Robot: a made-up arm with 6 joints. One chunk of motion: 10 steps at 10 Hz.
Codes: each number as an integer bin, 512 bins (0 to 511) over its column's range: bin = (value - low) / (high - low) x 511, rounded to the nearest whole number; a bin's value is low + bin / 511 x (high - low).
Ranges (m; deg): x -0.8..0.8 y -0.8..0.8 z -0.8..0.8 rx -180..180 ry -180..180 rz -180..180
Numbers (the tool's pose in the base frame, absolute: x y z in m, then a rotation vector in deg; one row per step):
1: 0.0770 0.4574 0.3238 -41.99 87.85 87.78
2: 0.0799 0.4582 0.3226 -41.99 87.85 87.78
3: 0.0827 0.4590 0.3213 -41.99 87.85 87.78
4: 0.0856 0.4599 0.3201 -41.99 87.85 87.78
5: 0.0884 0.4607 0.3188 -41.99 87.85 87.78
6: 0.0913 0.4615 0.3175 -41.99 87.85 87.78
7: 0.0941 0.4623 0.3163 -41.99 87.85 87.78
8: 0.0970 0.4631 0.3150 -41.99 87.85 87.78
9: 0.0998 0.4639 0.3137 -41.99 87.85 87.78
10: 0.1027 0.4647 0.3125 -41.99 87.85 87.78
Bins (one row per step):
1: 280 402 359 196 380 380
2: 281 402 359 196 380 380
3: 282 402 358 196 380 380
4: 283 402 358 196 380 380
5: 284 403 357 196 380 380
6: 285 403 357 196 380 380
7: 286 403 357 196 380 380
8: 286 403 356 196 380 380
9: 287 404 356 196 380 380
10: 288 404 355 196 380 380

